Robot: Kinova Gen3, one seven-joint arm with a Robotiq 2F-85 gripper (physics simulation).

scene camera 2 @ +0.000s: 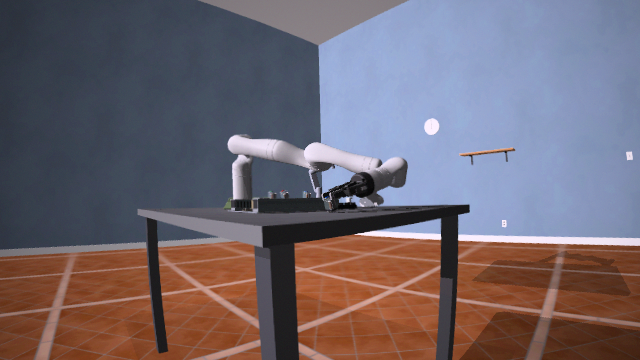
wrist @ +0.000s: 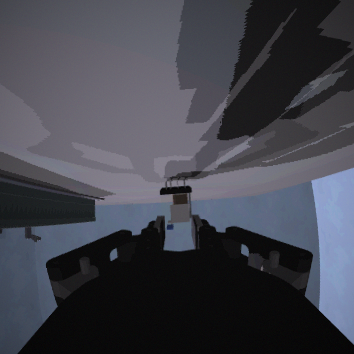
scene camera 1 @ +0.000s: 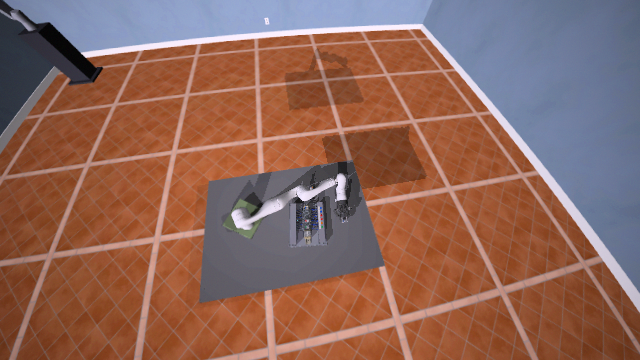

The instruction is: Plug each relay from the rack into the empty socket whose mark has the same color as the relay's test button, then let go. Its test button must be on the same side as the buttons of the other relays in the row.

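Frame: origin at the arm's base, x up, y right, z ahead, level; millimetres.
Where they show: gripper, fingertip midpoint: (scene camera 2: 326, 197) (wrist: 177, 224) (scene camera 1: 344, 222).
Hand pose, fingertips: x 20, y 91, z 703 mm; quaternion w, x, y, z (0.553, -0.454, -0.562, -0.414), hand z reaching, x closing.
Note:
Things, the pixels of their top centre, and the offset from my fingertips.
- relay, top centre: (wrist: 177, 228) (scene camera 2: 330, 196) (scene camera 1: 344, 220) dz +0, dx +3, dy -14 mm
- dark low object, top centre: (scene camera 2: 343, 202) dz -207, dx -20, dy -275 mm
My gripper (scene camera 1: 344, 216) (scene camera 2: 330, 196) (wrist: 177, 224) is shut on a relay (scene camera 1: 344, 220) (scene camera 2: 330, 203) (wrist: 180, 212). The relay has a pale body and a black base with several pins, which point away from the fingers; its blue test button (wrist: 170, 227) shows at the left in the wrist view. The gripper is tilted, low over the table beside the socket panel. The panel (scene camera 1: 293, 236) (scene camera 2: 290, 205) (wrist: 50, 206) holds a row of sockets, with relays standing above its wall in scene camera 2. A strip of coloured marks (scene camera 1: 321, 216) runs along the row. The relay rack cannot be made out clearly.
The grey table (scene camera 1: 240, 275) (scene camera 2: 210, 222) carries the arm's green base plate (scene camera 1: 254, 231). A dark low object (scene camera 2: 348, 205) lies behind the gripper. A thin grey jointed piece (scene camera 2: 315, 182) stands behind the panel, below the arm. The table's right edge is near the gripper.

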